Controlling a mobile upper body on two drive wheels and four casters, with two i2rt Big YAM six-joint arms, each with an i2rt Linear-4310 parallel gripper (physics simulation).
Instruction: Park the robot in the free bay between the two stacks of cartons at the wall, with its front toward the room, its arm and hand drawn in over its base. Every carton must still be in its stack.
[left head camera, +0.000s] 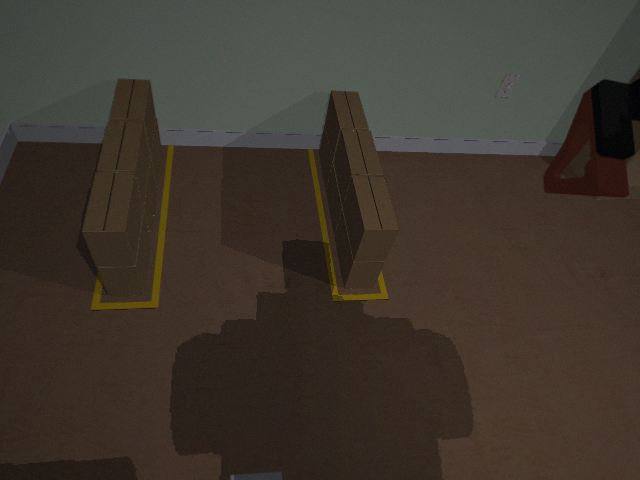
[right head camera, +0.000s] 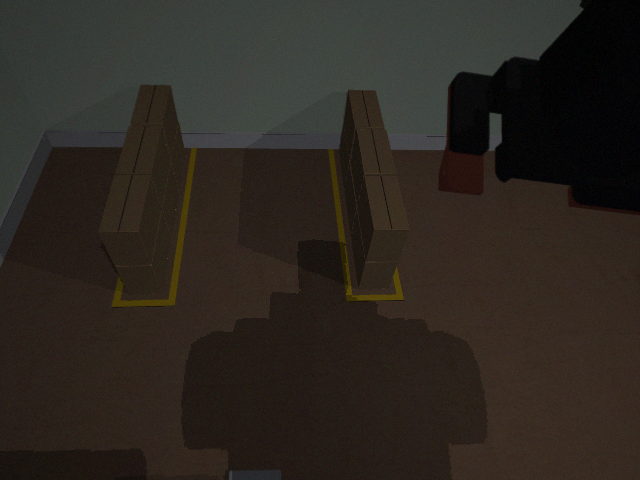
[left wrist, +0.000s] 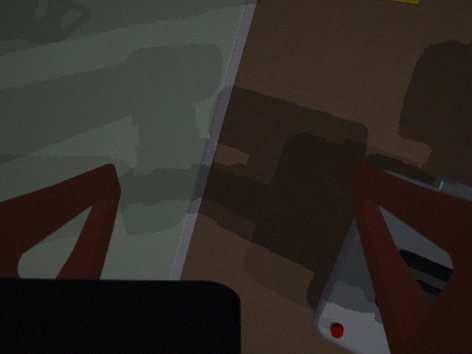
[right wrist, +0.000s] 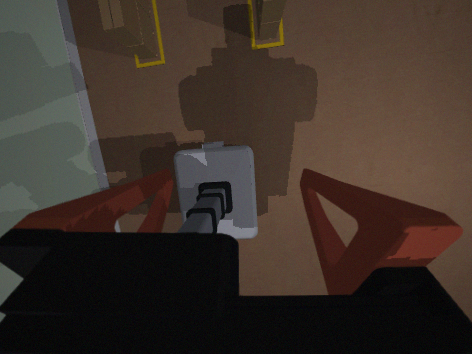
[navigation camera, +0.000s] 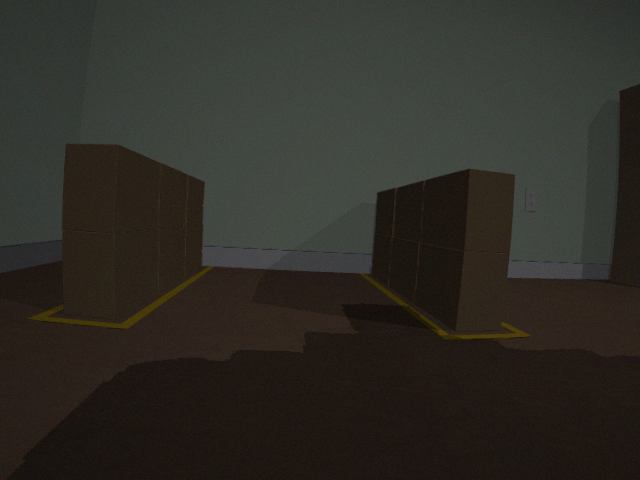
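The left stack of cartons (left head camera: 117, 149) (right head camera: 135, 155) (navigation camera: 136, 242) and the right stack (left head camera: 368, 155) (right head camera: 381, 155) (navigation camera: 439, 253) stand upright against the wall, inside yellow floor lines. The bay (left head camera: 196, 206) (right head camera: 214, 206) (navigation camera: 232, 294) is the floor between them. Both head views and the navigation view face it and the wall. The grey base (right wrist: 240, 172) (left wrist: 352, 300) is outside the bay. My left gripper (left wrist: 235, 177) is open and empty, beside the base toward a wall. My right gripper (right wrist: 236, 176) is open and empty, high up; its fingers partly show in both head views.
A side wall with a white baseboard (left wrist: 231, 80) (right wrist: 80, 85) runs along the left. The back wall (navigation camera: 289, 129) closes the bay. A tall brown object (navigation camera: 629, 191) stands at the far right, near a wall outlet (navigation camera: 530, 199). My shadow falls across the floor before the bay.
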